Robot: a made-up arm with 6 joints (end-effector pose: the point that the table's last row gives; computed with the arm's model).
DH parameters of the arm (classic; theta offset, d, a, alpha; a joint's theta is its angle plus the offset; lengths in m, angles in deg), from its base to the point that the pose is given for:
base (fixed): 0 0.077 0 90
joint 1: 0 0.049 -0.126 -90
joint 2: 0 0.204 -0.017 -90
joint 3: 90 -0.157 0.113 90
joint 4: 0 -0.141 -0.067 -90
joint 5: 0 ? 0.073 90
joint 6: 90 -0.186 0.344 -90
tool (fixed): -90 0.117 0 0
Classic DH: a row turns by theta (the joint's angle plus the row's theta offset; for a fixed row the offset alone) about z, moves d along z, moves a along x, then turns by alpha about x.
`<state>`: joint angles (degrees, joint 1 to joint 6).
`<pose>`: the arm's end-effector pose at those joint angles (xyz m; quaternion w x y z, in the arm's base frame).
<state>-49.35 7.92 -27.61 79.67 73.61 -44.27</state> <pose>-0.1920 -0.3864 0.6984 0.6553 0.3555 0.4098 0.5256</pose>
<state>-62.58 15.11 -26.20 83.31 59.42 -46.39</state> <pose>-0.0554 -0.3978 0.6999 0.6433 0.4538 0.4379 0.4342</pose>
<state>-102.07 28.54 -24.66 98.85 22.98 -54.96</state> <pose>0.3428 -0.3618 0.5404 0.5580 0.5898 0.5827 0.0352</pose>
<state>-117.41 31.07 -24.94 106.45 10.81 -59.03</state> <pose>0.4648 -0.3357 0.3965 0.4896 0.5618 0.6531 -0.1345</pose>
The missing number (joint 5, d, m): 0.037
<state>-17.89 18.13 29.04 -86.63 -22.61 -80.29</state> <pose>-0.2690 -0.6357 0.1442 0.1615 -0.8492 -0.2860 0.4134</pose>
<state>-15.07 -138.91 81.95 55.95 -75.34 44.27</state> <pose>0.0785 -0.0130 0.7127 0.0841 0.0882 0.4504 0.8845</pose>
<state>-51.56 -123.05 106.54 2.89 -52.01 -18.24</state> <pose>0.4661 -0.0456 0.2258 0.2684 -0.0232 0.5041 -0.8205</pose>
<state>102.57 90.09 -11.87 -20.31 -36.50 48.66</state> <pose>-0.0513 -0.4997 -0.1310 0.2278 -0.3515 -0.4408 0.7939</pose>
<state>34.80 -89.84 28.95 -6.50 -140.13 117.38</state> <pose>-0.4441 0.1990 -0.2105 0.5135 -0.0245 -0.7974 0.3159</pose>
